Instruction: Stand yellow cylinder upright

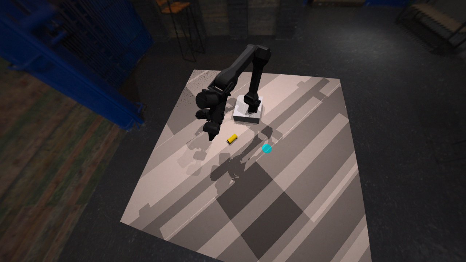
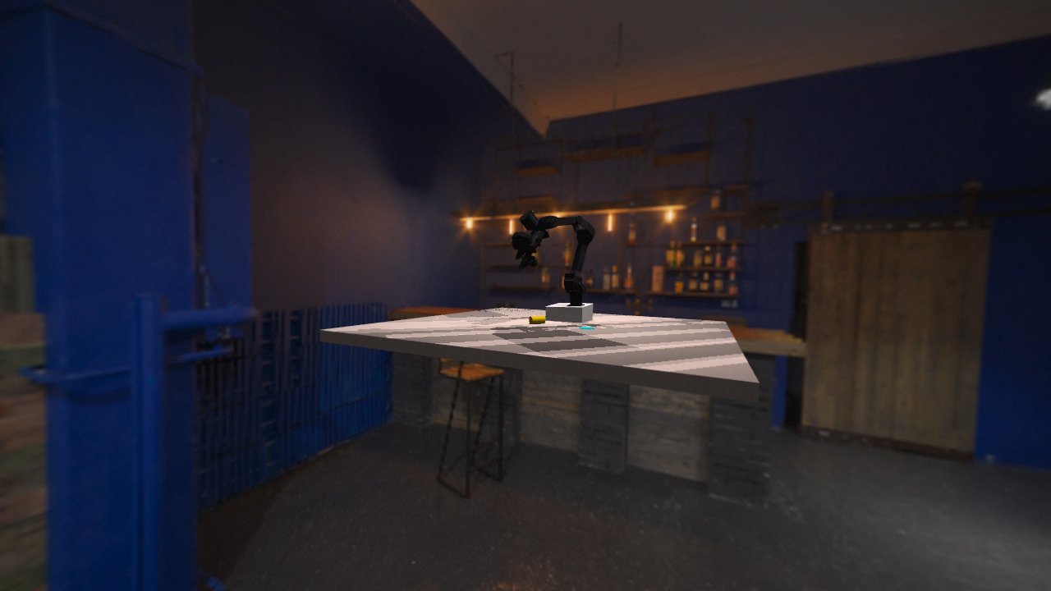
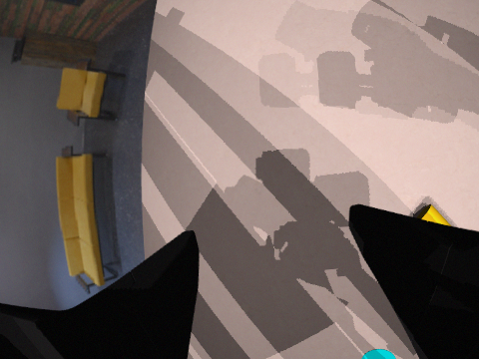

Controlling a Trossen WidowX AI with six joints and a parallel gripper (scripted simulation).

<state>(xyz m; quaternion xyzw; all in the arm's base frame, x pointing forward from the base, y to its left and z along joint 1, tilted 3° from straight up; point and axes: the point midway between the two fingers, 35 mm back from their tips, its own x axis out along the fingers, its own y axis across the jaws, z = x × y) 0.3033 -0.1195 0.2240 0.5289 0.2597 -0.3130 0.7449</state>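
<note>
My gripper tip is 24 cm above the yellow tall cylinder, 11 cm past it and 4 cm to the right of it. Also, from my gripper tip: cyan circle 27 cm to the left, 25 cm below, 10 cm behind.
</note>
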